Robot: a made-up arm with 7 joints.
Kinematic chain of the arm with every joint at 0, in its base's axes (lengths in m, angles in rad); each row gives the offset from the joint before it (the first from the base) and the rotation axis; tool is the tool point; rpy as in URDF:
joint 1: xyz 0 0 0.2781 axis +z
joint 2: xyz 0 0 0 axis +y
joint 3: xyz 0 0 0.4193 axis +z
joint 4: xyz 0.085 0 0 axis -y
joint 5: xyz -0.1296 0 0.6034 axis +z
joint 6: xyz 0 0 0 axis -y
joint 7: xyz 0.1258 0 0 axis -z
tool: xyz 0 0 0 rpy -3.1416 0 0
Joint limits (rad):
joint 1: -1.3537..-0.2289
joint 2: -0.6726..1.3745
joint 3: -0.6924..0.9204
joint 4: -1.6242..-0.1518
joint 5: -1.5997..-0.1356
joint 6: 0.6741..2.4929
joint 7: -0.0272..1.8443
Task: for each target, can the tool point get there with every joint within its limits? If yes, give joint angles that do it. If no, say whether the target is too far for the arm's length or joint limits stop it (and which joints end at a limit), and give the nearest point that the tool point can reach.
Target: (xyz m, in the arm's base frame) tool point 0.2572 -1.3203 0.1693
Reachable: no: too far | nearest point 0.2235 -1.1441 0.1903 | short by 0.181 m
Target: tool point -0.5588 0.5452 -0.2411
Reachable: no: joint limits stop it (at a limit: joint 1, joint 2, joint 3, joint 4, joint 5, joint 6) | nearest point -0.3764 -0.6162 -0.2122 | short by 1.176 m
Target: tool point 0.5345 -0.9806 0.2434
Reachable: yes | joints -0.8138 1.0877 -0.5568 -1.0287 -0.6726 2.0989 0.3644
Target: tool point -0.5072 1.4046 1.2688
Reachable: no: too far | nearest point -0.2537 0.7027 1.1292 | short by 0.759 m
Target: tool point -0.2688 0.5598 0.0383
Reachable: no: joint limits stop it (at a limit: joint 1, joint 2, joint 3, joint 4, joint 5, joint 6) | nearest point 0.6236 0.4738 -0.1072 | short by 0.908 m
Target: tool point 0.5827 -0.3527 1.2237
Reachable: yes | joints -0.6751 0.5195 0.4481 -0.2792 -1.0482 1.8449 0.8047
